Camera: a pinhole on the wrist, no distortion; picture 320 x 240 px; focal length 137.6 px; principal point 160.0 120.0 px. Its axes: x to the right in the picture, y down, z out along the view. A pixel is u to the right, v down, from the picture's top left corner.
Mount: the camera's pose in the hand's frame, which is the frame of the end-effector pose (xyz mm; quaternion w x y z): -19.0 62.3 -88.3 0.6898 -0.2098 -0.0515 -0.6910
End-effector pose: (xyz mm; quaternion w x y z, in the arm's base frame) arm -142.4 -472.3 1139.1 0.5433 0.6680 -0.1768 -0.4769
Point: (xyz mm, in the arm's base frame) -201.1 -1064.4 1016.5
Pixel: 204.0 217.8
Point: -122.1 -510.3 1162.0
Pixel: 250.2 162.1
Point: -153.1 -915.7 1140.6
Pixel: 177.7 205.0
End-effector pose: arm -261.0 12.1 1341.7 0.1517 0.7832 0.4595 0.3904
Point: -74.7 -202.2 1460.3
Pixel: 30.5 53.6
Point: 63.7 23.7 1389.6
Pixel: 148.6 144.3
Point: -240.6 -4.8 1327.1
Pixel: 302.7 89.2
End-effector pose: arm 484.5 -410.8 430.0 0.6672 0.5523 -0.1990 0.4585
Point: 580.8 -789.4 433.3
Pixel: 270.2 53.2
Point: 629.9 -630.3 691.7
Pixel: 223.0 159.4
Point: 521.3 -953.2 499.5
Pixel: 227.1 53.4
